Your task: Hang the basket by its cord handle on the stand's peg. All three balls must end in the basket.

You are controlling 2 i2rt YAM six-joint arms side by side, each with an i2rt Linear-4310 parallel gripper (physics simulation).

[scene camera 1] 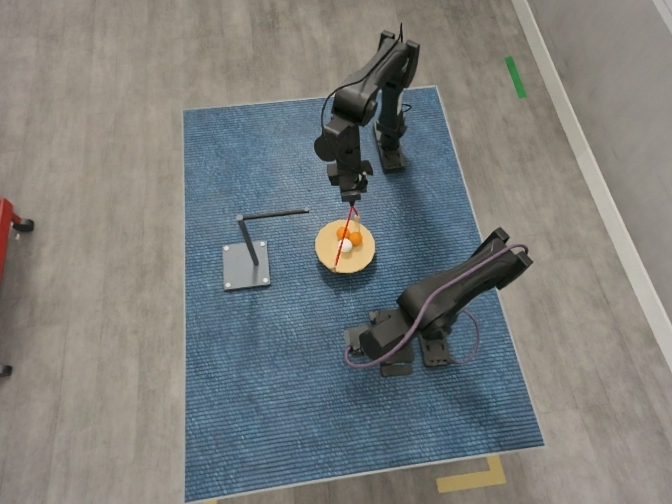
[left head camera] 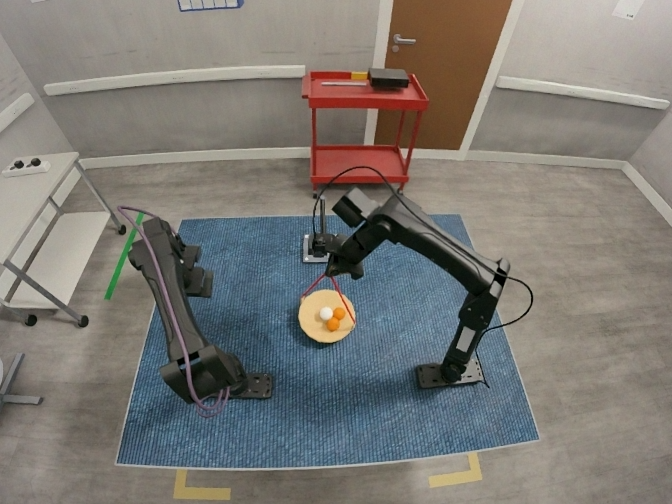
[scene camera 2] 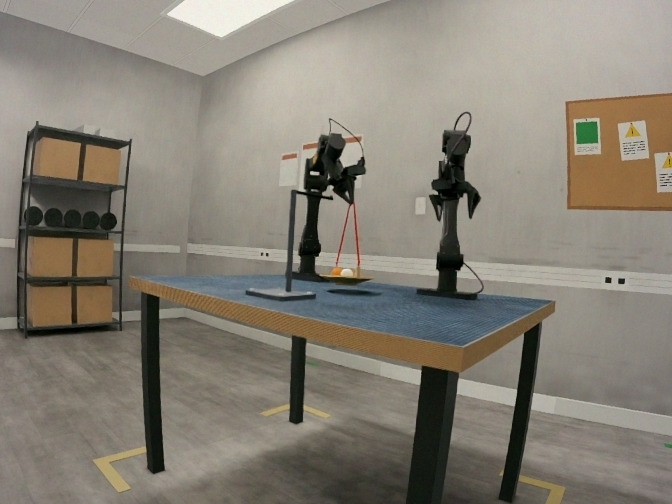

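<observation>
My right gripper (left head camera: 328, 273) (scene camera 1: 352, 203) (scene camera 2: 351, 202) is shut on the top of the red cord handle (left head camera: 314, 285) (scene camera 1: 347, 223) (scene camera 2: 356, 233). The shallow tan basket (left head camera: 311, 325) (scene camera 1: 358, 261) (scene camera 2: 347, 281) hangs about level from it, a little above the table. The white ball (left head camera: 326, 313) (scene camera 1: 345, 245) (scene camera 2: 347, 272) and two orange balls (left head camera: 332, 324) (scene camera 1: 355, 238) (scene camera 2: 336, 271) lie in it. In scene camera 1, the cord's top is right of the free end of the stand's peg (scene camera 1: 276, 213) (scene camera 2: 320, 196), apart from it. My left gripper (scene camera 2: 454, 218) is open and empty, away from the basket.
The stand's grey base (left head camera: 307, 256) (scene camera 1: 233, 273) (scene camera 2: 271, 293) is on the blue table top (left head camera: 260, 434) (scene camera 1: 260, 434) (scene camera 2: 434, 320). Its upright post (scene camera 1: 249, 244) (scene camera 2: 290, 244) carries the peg sideways. In the left head camera, my right arm covers the peg. A red cart (left head camera: 358, 101) stands behind the table.
</observation>
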